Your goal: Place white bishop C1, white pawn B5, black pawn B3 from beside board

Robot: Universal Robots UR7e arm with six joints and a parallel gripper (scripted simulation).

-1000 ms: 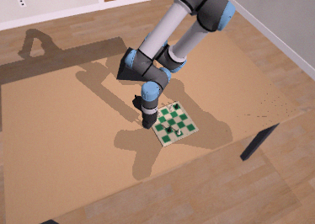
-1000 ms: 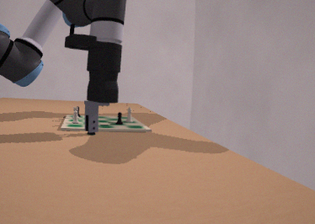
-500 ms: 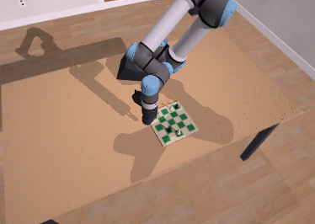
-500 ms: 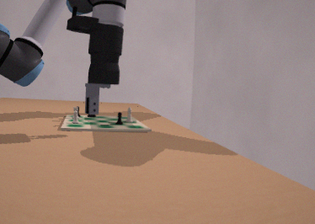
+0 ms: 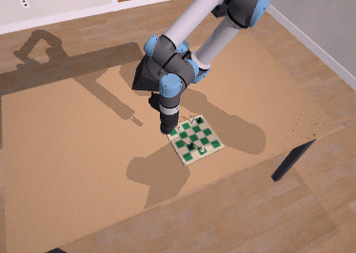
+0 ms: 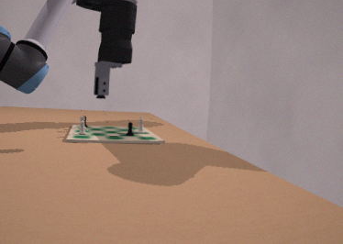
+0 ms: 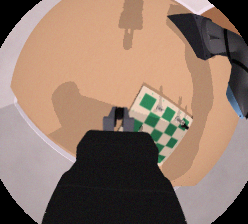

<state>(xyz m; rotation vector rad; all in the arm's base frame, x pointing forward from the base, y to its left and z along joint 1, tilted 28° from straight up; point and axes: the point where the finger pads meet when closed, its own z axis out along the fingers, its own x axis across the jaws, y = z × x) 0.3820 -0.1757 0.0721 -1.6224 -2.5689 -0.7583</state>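
The chessboard is 3 cm ahead of my hand, 14 cm to the left of it and 12 cm below it. From my hand the other things lie so: white pawn (4 cm behind, 10 cm to the left, 10 cm below).
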